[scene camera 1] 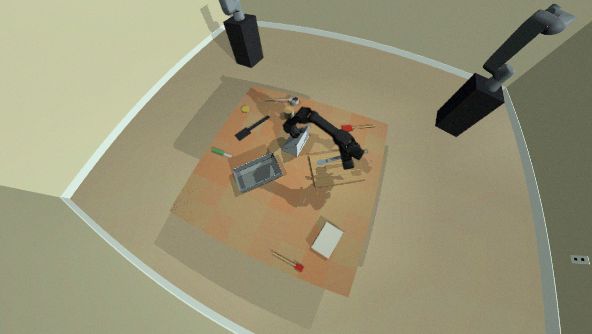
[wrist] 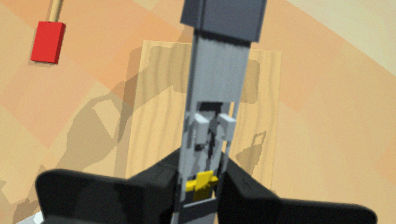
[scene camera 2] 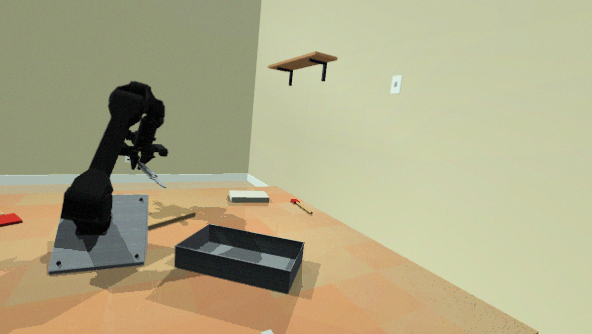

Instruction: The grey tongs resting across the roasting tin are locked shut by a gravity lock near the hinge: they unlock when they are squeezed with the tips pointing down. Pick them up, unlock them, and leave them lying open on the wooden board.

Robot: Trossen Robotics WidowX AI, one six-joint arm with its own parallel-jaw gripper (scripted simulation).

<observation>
In view: my gripper (scene camera 2: 135, 169), a wooden board (scene camera 1: 332, 173) and a roasting tin (scene camera 2: 268, 262).
My gripper also shows in the wrist view (wrist: 200, 153). The wooden board shows as well in the wrist view (wrist: 157, 122) and in scene camera 2 (scene camera 2: 161, 213). The roasting tin shows as well in scene camera 1 (scene camera 1: 263, 169).
</observation>
